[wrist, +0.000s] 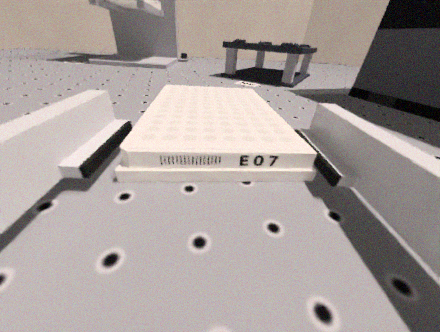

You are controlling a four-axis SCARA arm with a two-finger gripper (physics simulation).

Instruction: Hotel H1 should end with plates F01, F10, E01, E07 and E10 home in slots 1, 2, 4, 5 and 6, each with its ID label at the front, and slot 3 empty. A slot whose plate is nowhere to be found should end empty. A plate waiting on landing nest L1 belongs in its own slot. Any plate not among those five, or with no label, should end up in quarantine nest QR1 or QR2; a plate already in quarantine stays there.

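A white plate (210,120) labelled E07 lies flat on the perforated deck in the middle of the wrist view, its barcode and ID label facing the camera. My gripper (215,115) is open around it, with one dark-padded finger at each long side. The pads are low, close beside the plate's edges; whether either touches is hard to tell. Part of a grey hotel (145,35) shows at the upper left, with its upper part cut off. No label is readable on it, and its slots are mostly out of view.
A dark raised nest (270,48) on light legs stands behind the plate, slightly right, with a small white tag (247,84) in front of it. A large dark block (400,65) stands at the right. The perforated deck (160,285) extends around the plate.
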